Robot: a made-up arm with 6 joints. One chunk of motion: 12 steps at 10 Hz.
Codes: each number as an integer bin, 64 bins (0 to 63) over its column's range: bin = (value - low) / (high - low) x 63, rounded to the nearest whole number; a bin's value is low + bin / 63 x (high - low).
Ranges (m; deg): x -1.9..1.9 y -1.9..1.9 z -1.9..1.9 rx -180..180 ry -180..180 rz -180..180
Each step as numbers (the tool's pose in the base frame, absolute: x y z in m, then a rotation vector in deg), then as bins.
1 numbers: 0.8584 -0.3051 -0.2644 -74.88 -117.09 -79.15
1 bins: 46 26 27 18 11 18
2 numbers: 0.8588 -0.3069 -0.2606 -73.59 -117.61 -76.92
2 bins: 46 26 27 19 11 18
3 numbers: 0.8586 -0.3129 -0.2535 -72.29 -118.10 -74.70
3 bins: 46 26 27 19 11 18
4 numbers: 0.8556 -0.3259 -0.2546 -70.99 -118.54 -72.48
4 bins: 46 26 27 19 11 19
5 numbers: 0.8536 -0.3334 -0.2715 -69.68 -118.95 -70.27
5 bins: 46 26 27 19 11 19
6 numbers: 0.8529 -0.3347 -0.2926 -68.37 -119.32 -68.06
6 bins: 46 26 27 20 11 20
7 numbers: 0.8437 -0.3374 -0.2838 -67.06 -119.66 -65.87
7 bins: 45 26 27 20 11 20
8 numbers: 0.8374 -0.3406 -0.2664 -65.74 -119.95 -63.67
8 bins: 45 26 27 20 11 20
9 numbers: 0.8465 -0.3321 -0.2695 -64.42 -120.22 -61.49
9 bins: 46 26 27 20 10 21
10 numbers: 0.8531 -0.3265 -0.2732 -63.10 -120.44 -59.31
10 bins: 46 26 27 20 10 21
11 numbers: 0.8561 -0.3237 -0.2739 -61.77 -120.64 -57.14
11 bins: 46 26 27 21 10 22
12 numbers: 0.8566 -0.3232 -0.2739 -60.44 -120.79 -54.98
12 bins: 46 26 27 21 10 22
